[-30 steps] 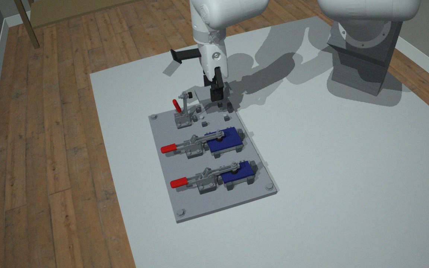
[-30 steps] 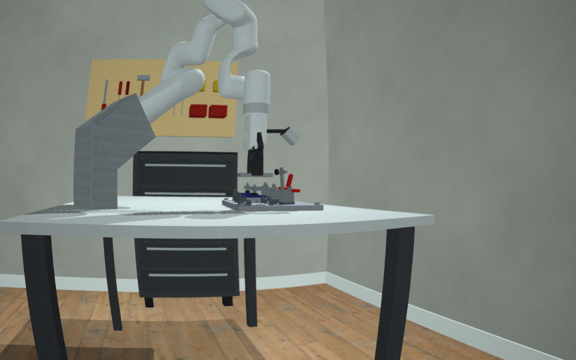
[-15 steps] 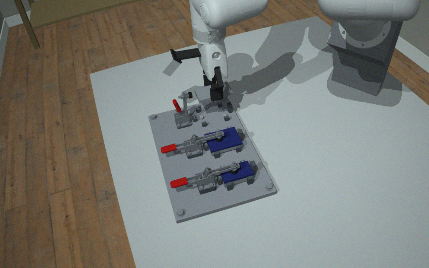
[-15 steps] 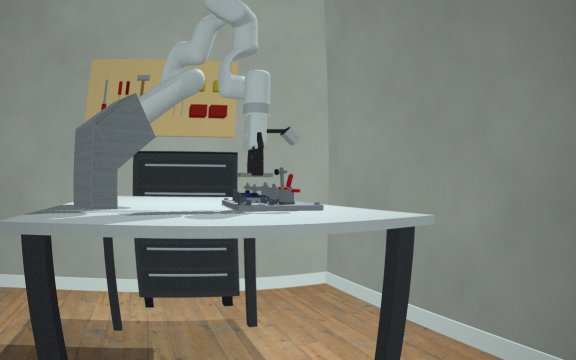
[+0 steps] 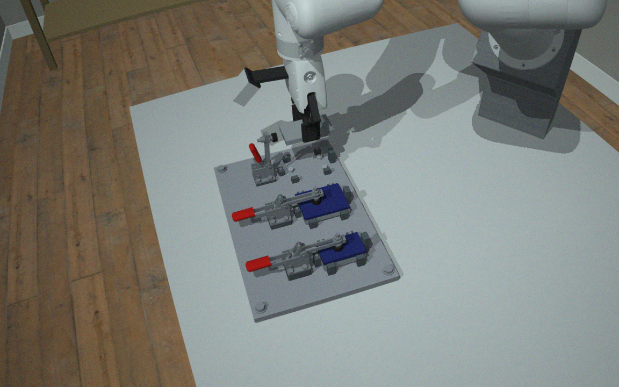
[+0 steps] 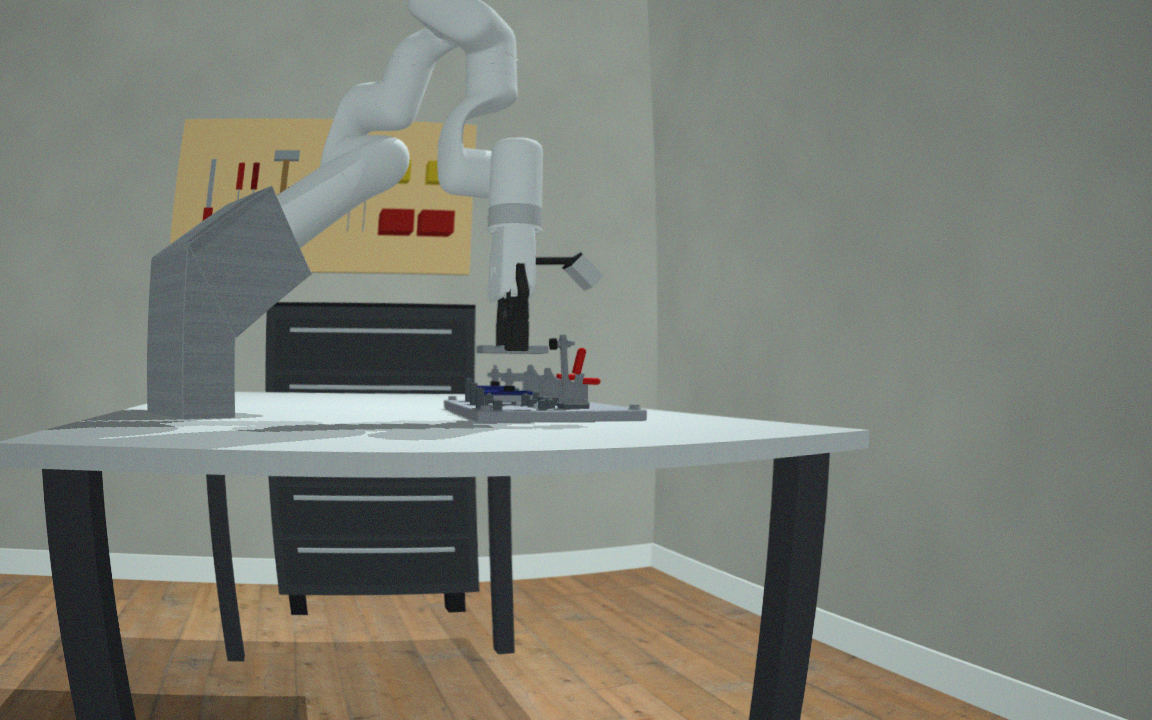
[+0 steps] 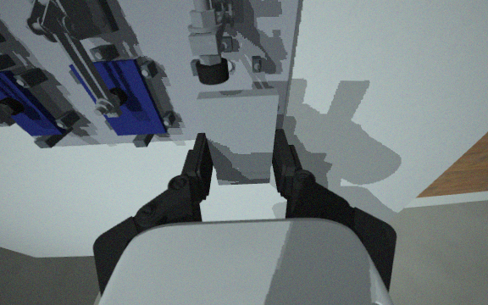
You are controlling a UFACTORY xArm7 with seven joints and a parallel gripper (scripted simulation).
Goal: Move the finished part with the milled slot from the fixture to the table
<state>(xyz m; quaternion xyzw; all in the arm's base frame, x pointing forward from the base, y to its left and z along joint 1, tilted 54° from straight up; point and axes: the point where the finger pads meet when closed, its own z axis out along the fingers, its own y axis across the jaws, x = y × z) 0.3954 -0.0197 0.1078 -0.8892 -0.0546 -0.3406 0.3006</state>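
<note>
Now: hand 80 mm short of the toggle clamp, 50 mm above it and 40 mm to the right of it. Also, from my hand: grey finished part 10 mm below, 10 mm behind; then grey fixture plate 140 mm to the left, 100 mm below, 10 mm ahead.
</note>
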